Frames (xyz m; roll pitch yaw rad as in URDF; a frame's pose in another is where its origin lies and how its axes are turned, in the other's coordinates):
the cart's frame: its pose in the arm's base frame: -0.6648 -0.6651 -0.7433 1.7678 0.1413 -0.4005
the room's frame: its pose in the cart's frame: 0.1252 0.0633 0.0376 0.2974 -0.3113 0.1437
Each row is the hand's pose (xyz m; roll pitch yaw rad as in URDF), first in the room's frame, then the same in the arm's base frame.
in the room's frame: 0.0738 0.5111 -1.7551 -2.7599 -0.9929 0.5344
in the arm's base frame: 0.4304 0.1156 0.5546 -0.5504 0.1714 -1.8185
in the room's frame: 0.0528 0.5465 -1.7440 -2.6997 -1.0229 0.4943
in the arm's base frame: 0.3984 0.1091 0.5819 -0.5264 0.2063 -1.8307
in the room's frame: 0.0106 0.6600 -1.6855 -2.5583 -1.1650 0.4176
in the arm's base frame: 0.3003 0.0568 0.6577 -0.4804 0.3111 -1.9363
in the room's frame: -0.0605 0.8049 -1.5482 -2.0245 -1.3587 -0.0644
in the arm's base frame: 0.1239 -0.0385 0.7263 -0.4722 0.4982 -2.0965
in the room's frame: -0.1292 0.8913 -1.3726 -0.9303 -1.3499 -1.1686
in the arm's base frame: -0.0583 -0.1376 0.7254 -0.5436 0.6891 -2.2430
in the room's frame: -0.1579 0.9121 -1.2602 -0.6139 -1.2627 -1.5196
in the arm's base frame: -0.1542 -0.1981 0.6933 -0.6343 0.7903 -2.3434
